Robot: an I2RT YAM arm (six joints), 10 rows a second.
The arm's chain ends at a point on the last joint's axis. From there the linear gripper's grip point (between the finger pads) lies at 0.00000 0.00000 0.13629 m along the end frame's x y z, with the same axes.
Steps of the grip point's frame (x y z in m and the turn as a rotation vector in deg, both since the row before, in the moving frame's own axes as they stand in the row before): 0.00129, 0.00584, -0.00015, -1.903, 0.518, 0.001; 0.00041, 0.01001, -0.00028, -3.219, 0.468, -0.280; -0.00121, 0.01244, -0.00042, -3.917, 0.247, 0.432; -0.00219, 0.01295, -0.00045, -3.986, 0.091, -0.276; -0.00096, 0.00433, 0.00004, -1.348, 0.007, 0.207; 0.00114, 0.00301, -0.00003, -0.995, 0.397, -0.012; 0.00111, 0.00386, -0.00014, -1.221, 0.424, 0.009
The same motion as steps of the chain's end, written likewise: 0.00006, 0.00131, -0.00007, -1.903, 0.518, 0.001; -0.00072, 0.00236, -0.00006, -3.219, 0.468, -0.280; -0.00176, 0.00313, -0.00010, -3.917, 0.247, 0.432; -0.00243, 0.00348, -0.00012, -3.986, 0.091, -0.276; -0.00097, 0.00112, 0.00008, -1.348, 0.007, 0.207; 0.00020, 0.00064, -0.00001, -0.995, 0.397, -0.012; 0.00010, 0.00096, -0.00011, -1.221, 0.424, 0.009
